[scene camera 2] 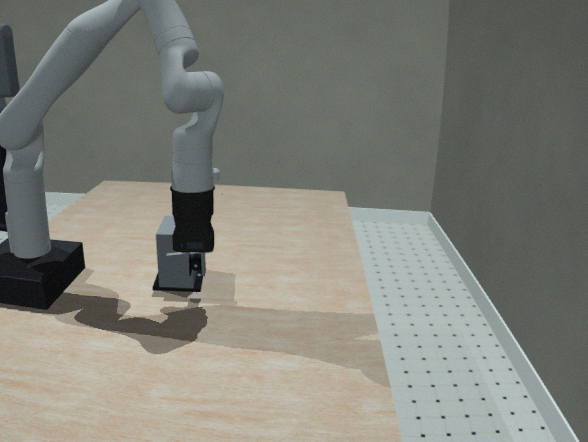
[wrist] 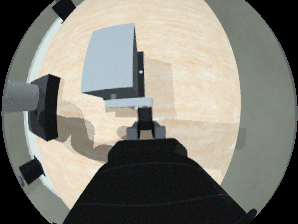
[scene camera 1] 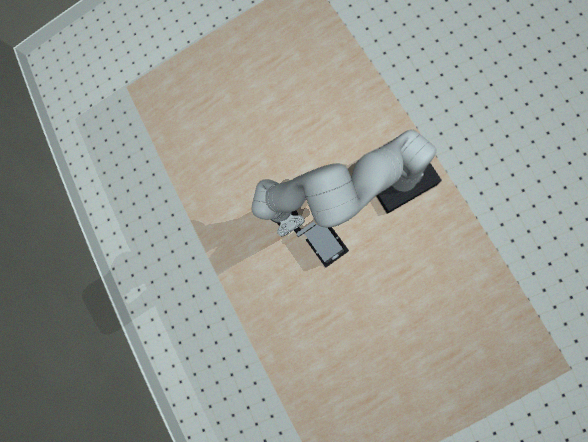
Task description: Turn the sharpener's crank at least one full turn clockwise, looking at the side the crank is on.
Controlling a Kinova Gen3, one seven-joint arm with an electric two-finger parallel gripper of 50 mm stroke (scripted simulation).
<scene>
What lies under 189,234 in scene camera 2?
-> My gripper.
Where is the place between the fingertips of my gripper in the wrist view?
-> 145,127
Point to a sharpener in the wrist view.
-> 109,70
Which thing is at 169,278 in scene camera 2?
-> A sharpener.
</scene>
